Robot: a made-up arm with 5 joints.
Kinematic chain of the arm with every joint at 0, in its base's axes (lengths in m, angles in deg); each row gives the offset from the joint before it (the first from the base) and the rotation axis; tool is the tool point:
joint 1: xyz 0 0 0.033 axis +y
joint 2: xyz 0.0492 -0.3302 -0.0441 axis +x
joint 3: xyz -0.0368 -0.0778 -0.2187 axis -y
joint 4: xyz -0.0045 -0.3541 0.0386 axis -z
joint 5: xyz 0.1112 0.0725 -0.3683 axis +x
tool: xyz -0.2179 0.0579 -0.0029
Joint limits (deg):
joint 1: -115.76..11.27
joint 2: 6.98..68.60
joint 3: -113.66..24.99
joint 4: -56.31..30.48
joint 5: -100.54..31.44
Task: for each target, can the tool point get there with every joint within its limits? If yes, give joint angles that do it. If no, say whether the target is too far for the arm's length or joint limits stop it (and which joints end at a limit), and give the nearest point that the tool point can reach.
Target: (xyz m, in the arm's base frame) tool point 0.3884 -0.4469 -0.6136
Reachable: yes | joints -36.41 22.82 11.03 -29.78 -33.87
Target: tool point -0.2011 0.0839 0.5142
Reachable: no: joint limits stop it (at a limit: joint 1, joint 2, joint 3, joint 4) | nearest point 0.3829 0.0691 0.3570 | short by 0.605 m
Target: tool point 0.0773 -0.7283 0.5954
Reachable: no: joint limits stop it (at a limit: joint 1, joint 2, joint 3, joint 4, joint 5) | nearest point 0.4749 -0.5380 0.3835 | short by 0.489 m
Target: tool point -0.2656 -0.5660 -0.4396
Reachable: yes | joints -13.87 38.18 -78.23 -38.72 -25.72
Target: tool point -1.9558 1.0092 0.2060
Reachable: no: too far | nearest point -0.4167 -0.0621 -0.3725 | short by 1.962 m
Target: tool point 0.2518 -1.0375 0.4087
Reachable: no: joint limits stop it (at a limit: joint 1, joint 2, joint 3, joint 4, joint 5) | nearest point 0.6122 -0.7396 0.4098 | short by 0.468 m
